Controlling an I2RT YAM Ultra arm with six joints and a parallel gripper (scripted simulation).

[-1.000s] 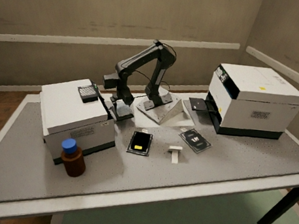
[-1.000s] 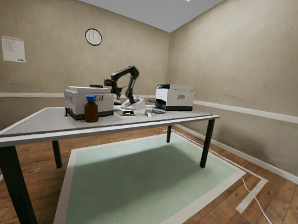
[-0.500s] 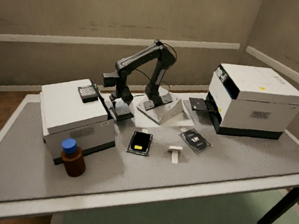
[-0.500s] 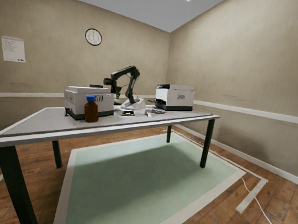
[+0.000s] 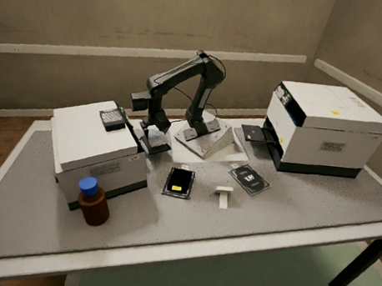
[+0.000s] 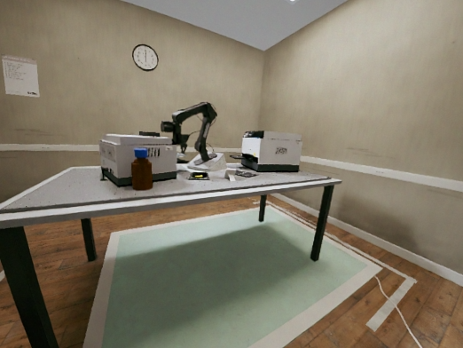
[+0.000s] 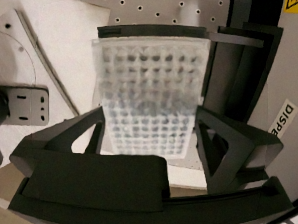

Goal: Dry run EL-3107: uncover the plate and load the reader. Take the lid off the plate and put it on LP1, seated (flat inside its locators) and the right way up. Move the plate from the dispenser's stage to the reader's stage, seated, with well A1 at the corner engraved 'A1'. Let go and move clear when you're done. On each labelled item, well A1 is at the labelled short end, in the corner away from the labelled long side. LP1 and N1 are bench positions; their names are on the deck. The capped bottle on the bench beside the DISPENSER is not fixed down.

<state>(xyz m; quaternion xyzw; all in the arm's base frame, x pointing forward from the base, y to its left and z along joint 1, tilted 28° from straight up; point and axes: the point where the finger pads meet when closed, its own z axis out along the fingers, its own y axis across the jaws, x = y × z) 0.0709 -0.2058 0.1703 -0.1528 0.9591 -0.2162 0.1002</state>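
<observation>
My gripper is now 21 cm short of the lid, 8 cm to the right of it and 10 cm above it. From my hand the other things lie so: clear well plate: right at my hand; brown capped bottle: 32 cm ahead, 25 cm to the right, 1 cm below; LP1 pad: 21 cm ahead, 8 cm to the left, 11 cm below.
</observation>
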